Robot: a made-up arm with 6 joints.
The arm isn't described. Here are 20 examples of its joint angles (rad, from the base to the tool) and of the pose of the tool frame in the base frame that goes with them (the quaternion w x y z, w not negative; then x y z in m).
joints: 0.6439 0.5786 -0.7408 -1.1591 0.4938 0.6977
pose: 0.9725 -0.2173 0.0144 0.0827 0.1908 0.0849 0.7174
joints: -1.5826 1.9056 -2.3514 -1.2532 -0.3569 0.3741
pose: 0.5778 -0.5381 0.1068 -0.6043 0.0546 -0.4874 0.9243
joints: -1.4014 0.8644 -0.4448 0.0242 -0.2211 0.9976
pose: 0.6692 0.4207 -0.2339 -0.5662 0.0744 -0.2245 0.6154
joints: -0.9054 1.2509 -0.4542 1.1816 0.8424 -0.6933
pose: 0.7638 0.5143 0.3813 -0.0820 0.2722 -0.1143 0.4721
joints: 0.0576 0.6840 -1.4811 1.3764 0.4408 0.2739
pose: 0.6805 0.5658 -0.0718 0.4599 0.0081 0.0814 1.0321
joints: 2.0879 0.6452 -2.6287 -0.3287 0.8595 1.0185
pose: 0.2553 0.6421 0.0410 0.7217 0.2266 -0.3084 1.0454
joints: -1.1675 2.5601 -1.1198 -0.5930 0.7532 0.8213
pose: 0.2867 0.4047 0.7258 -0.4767 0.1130 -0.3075 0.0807
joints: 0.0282 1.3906 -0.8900 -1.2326 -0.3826 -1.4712
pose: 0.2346 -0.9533 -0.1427 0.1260 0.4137 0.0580 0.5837
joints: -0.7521 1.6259 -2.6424 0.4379 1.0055 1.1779
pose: 0.7856 0.6004 -0.1299 -0.0745 0.2835 -0.1372 1.0667
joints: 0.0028 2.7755 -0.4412 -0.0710 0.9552 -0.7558
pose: 0.0885 0.0342 -0.9098 -0.4041 0.0134 0.0336 0.1964
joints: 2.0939 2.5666 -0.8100 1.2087 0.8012 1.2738
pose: 0.4808 -0.1169 0.7738 -0.3954 -0.2097 0.2296 0.0792
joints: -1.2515 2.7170 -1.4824 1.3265 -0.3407 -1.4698
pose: 0.5995 0.1958 0.5427 -0.5547 0.1633 -0.5187 0.0975
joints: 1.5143 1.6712 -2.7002 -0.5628 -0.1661 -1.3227
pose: 0.6757 -0.2397 -0.6959 -0.0406 0.0213 0.2694 1.1297
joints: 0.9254 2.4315 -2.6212 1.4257 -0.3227 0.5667
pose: 0.4413 0.8168 0.1906 0.3189 0.4622 0.5306 0.7591
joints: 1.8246 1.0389 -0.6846 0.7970 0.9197 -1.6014
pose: 0.1200 -0.4417 -0.0761 0.8858 -0.1413 0.2354 0.5599
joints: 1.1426 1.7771 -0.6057 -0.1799 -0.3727 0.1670
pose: 0.7493 -0.2218 0.3313 0.5287 0.1468 0.3915 0.3607
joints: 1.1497 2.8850 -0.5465 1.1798 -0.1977 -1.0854
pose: 0.3870 -0.5444 0.7242 0.1715 0.0638 0.1151 0.0229
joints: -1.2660 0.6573 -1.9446 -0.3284 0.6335 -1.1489
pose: 0.3819 -0.5661 0.1925 -0.7047 -0.0352 0.1104 1.0436
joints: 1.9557 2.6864 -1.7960 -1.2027 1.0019 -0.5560
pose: 0.0787 -0.9286 -0.2088 0.2964 -0.0778 0.5981 0.1678
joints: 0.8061 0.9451 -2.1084 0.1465 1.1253 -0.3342
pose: 0.8871 -0.1386 -0.0828 0.4324 0.0186 0.0926 1.0286
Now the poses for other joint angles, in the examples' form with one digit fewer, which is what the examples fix.
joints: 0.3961 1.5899 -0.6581 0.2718 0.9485 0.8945
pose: 0.518 0.246 0.795 -0.195 0.259 0.181 0.360
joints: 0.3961 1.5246 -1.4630 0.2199 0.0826 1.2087
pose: 0.745 0.615 0.190 0.175 0.454 0.223 0.785
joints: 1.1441 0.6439 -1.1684 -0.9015 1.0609 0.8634
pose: 0.972 0.033 0.142 0.187 0.155 0.099 0.819
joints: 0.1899 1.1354 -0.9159 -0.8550 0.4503 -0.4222
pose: 0.740 -0.622 0.253 0.037 0.352 0.042 0.625
